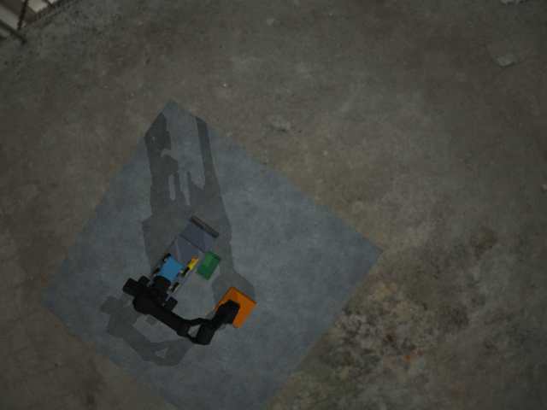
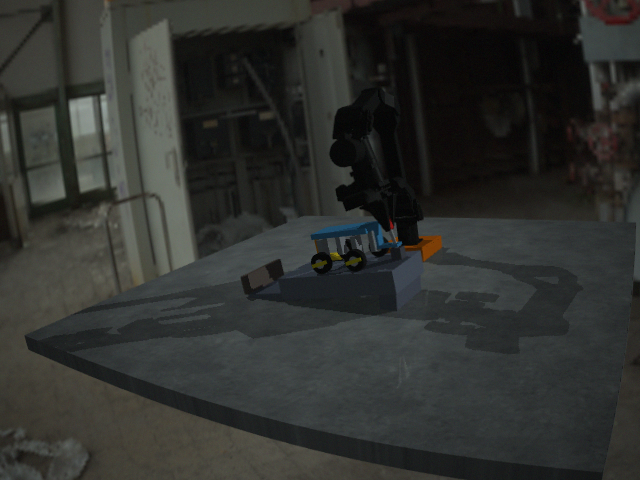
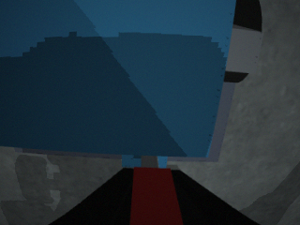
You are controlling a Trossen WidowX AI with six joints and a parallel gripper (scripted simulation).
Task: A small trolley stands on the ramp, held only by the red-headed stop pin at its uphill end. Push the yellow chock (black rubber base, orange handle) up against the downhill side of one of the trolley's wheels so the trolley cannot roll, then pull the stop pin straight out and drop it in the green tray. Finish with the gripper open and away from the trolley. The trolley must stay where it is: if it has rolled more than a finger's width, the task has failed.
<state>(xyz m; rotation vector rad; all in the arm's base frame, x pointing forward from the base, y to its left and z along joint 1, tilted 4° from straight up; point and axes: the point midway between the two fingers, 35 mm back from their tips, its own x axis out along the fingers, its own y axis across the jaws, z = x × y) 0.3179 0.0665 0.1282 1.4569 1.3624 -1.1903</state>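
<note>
The yellow chock lies 5 cm behind my gripper tip, 18 cm to the right of it and 7 cm below it. Round my gripper tip: brown end board (1 cm behind, 35 cm to the right, 12 cm below); then blue-topped trolley (1 cm ahead, 9 cm to the right, 4 cm below); then stop pin (right at my gripper tip).
</note>
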